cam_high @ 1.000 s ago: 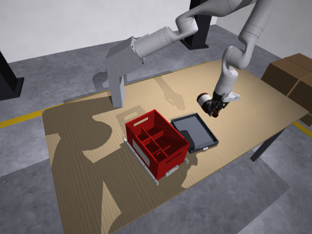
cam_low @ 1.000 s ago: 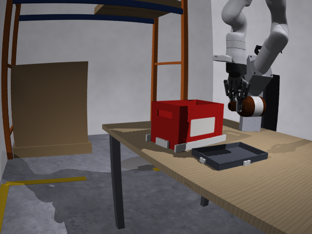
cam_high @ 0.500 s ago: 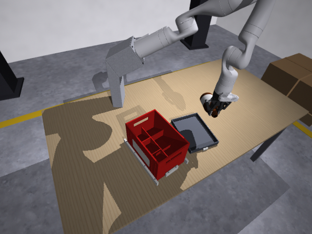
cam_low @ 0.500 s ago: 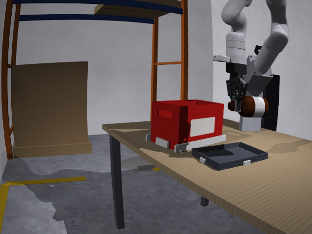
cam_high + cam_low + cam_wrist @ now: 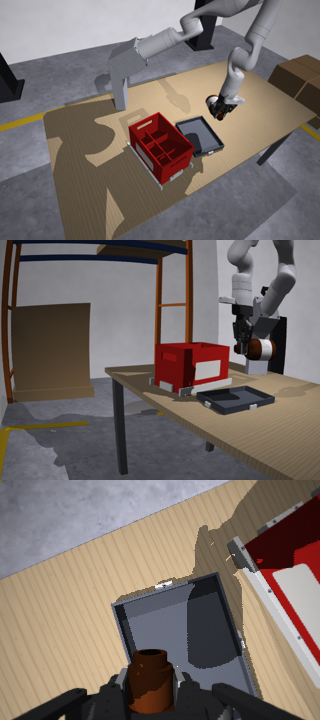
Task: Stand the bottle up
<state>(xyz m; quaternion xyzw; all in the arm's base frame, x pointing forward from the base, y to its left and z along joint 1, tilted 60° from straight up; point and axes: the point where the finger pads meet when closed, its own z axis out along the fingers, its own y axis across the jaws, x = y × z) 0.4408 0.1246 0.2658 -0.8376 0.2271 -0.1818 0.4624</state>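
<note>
The brown bottle is 5 cm behind my hand and 1 cm to the left of it. From my hand the other things lie so: dark grey tray (4 cm behind, 5 cm to the right, 19 cm below); then red crate (2 cm ahead, 33 cm to the right, 12 cm below).
</note>
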